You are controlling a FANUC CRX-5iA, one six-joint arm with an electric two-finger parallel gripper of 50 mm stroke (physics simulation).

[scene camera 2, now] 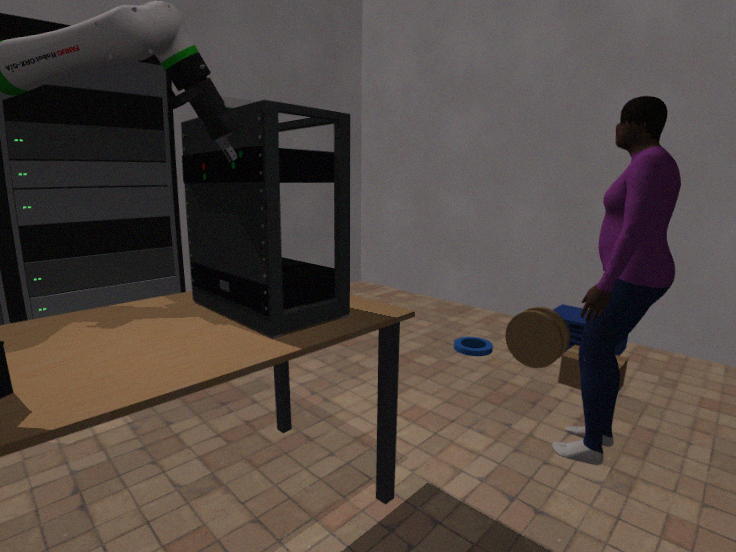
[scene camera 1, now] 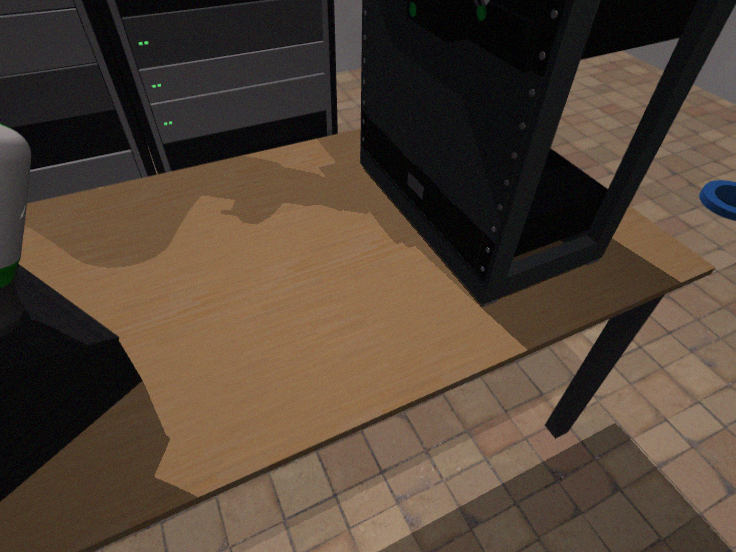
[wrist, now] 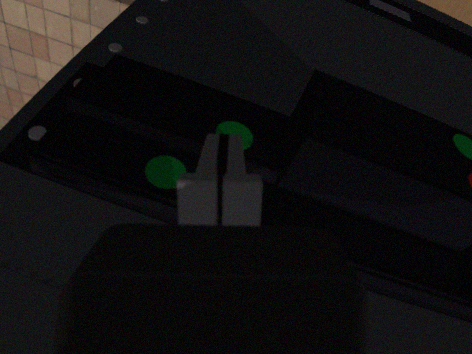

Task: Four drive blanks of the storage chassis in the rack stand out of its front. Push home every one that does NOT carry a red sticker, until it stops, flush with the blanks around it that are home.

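Frame: origin at the arm's base, x back, y left, z down, level; metres.
Where they show: gripper, fingertip midpoint: (scene camera 2: 234, 159) (wrist: 224, 156).
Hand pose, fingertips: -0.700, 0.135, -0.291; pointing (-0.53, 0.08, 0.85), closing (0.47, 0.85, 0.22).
Things, the pixels of their top centre, and the offset from my fingertips, as dx, dy, dz. "spot": a spot on its surface instead. Level surfaces: height alone.
- dark storage chassis, surface spot: (scene camera 2: 252, 173) spot: -0.027, -0.073, +0.037
- rack, surface spot: (scene camera 1: 538, 136) spot: -0.063, -0.101, +0.134
- red sticker, top centre: (scene camera 2: 203, 163) +0.059, +0.113, +0.005
- higher, surface spot: (scene camera 2: 240, 153) spot: -0.013, -0.019, -0.015
- dark blank, top centre: (wrist: 160, 203) (scene camera 2: 258, 160) -0.063, -0.010, +0.001
- wooden table, surface height: dz +0.476
- lower unit, surface spot: (scene camera 1: 439, 207) (scene camera 2: 238, 288) spot: -0.007, +0.055, +0.363
The dark storage chassis (scene camera 2: 252, 173) sits high in the rack (scene camera 1: 538, 136) (scene camera 2: 271, 225). In scene camera 2, a red sticker (scene camera 2: 203, 166) is at its left, above a green sticker (scene camera 2: 204, 176). Two more green stickers, one lower (scene camera 2: 233, 165) and one higher (scene camera 2: 240, 153), are by my fingers. My gripper (scene camera 2: 234, 159) (wrist: 224, 156) is shut and empty, its tips over the edge of a green sticker (wrist: 234, 135) on a dark blank (wrist: 200, 107). Another green sticker (wrist: 165, 172) is left of the fingers. A blank (wrist: 380, 120) farther right stands out more. Tip contact and exact blank depths are unclear.
The rack stands on the wooden table (scene camera 1: 285, 308) (scene camera 2: 148, 356). A lower unit (scene camera 1: 439, 207) (scene camera 2: 243, 291) has a pale label. Server cabinets (scene camera 1: 231, 59) (scene camera 2: 95, 196) stand behind. A person (scene camera 2: 642, 225) stands right of the table, near a blue ring (scene camera 2: 473, 350) and a brown box (scene camera 2: 570, 371).
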